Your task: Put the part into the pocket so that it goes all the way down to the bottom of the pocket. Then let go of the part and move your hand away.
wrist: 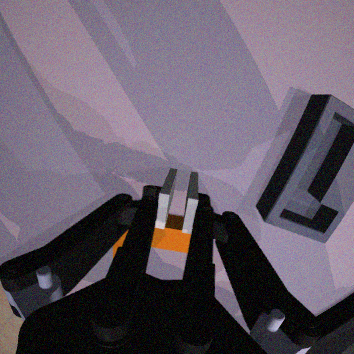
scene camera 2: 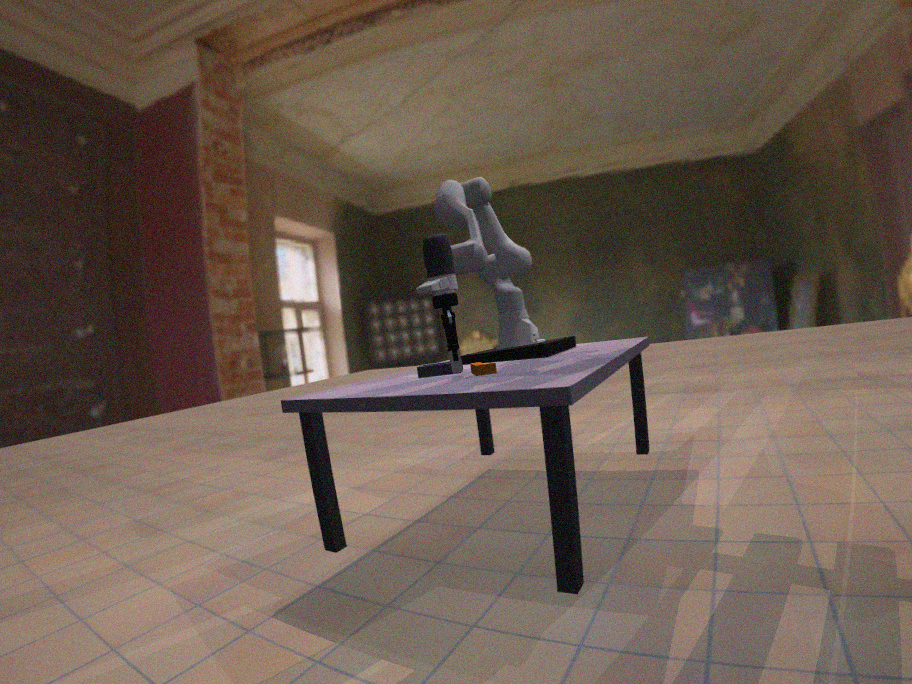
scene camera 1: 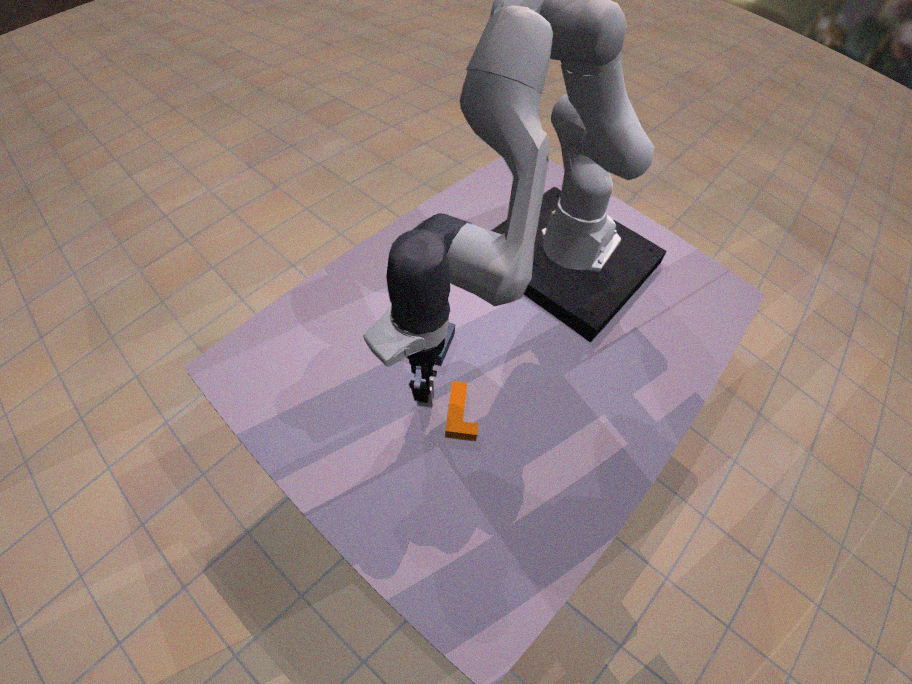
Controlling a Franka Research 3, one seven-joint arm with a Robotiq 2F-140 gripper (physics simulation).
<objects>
My gripper shows in the wrist view point(181, 183), in scene camera 2 and in scene camera 1. One and the same spot on my gripper: point(scene camera 2: 450, 329) is point(scene camera 1: 416, 391).
</objects>
